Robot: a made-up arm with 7 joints.
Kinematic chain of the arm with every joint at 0, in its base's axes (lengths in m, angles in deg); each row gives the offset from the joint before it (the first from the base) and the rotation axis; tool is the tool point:
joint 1: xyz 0 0.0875 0 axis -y
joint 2: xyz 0 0.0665 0 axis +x
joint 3: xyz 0 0 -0.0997 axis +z
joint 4: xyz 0 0 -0.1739 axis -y
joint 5: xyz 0 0 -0.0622 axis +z
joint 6: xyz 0 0 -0.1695 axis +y
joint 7: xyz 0 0 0 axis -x
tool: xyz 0 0 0
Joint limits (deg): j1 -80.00..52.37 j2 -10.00..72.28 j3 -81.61..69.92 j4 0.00..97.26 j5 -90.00..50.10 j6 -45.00..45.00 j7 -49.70..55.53
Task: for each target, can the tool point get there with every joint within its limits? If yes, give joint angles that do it. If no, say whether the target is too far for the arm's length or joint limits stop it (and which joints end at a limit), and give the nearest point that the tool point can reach.
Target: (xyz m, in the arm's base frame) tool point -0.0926 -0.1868 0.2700
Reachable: no: joint limits stop it (at a limit: joint 1, joint 2, joint 3, joint 4) | nearest point -0.1922 -0.1124 -0.0680 | short by 0.360 m
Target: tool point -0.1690 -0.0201 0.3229
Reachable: no: joint limits stop it (at a limit: joint 1, joint 2, joint 3, joint 4) | nearest point -0.1922 -0.1124 -0.0680 | short by 0.402 m
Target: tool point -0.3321 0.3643 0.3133
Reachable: no: joint limits stop it (at a limit: joint 1, joint 2, joint 3, joint 4) | nearest point -0.0558 0.4524 0.1426 | short by 0.337 m
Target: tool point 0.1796 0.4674 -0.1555
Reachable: yes | joints -15.27 58.84 19.12 78.11 35.15 -5.74 -24.15
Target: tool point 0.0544 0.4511 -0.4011
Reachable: yes | joints 1.45 33.41 30.86 12.86 -54.54 -33.48 -39.12
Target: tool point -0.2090 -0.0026 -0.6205
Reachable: no: too far | nearest point -0.1572 0.0435 -0.4666 | short by 0.169 m
